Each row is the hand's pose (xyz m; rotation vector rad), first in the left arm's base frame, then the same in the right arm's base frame.
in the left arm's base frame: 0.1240 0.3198 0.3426 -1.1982 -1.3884 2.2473
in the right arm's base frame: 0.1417 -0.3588 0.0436 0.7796 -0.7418 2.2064
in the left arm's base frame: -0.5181 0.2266 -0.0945 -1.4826 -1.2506 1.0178
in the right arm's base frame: -0.2700 -0.6016 0.6630 -0.1968 -0.2124 1.7508
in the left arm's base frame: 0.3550 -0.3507 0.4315 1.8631 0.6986 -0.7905
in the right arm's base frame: 0.3321 -0.9715 -0.2713 0.7822 1.7362 -2.0347
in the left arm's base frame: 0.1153 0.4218 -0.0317 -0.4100 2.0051 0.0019
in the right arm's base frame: -0.2439 -0.3184 0.0610 0.5789 -2.5883 -0.4580
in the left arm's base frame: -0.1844 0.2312 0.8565 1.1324 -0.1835 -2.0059
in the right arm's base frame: 0.6657 -0.4055 0.3440 -0.5989 0.6784 -2.0869
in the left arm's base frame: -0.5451 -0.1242 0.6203 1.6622 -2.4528 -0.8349
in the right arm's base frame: 0.4910 -0.8372 0.6528 0.6222 -1.1203 -1.2894
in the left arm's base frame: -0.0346 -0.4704 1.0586 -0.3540 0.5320 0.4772
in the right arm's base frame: 0.9736 -1.0416 0.1069 0.0176 2.0221 0.9329
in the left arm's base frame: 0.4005 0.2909 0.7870 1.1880 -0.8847 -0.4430
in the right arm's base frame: 0.5827 -0.2819 -0.2290 0.5792 0.5865 -0.9437
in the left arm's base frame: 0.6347 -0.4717 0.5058 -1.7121 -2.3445 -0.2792
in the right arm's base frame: 0.4220 -1.0421 -0.5634 -0.9048 -1.2374 0.8238
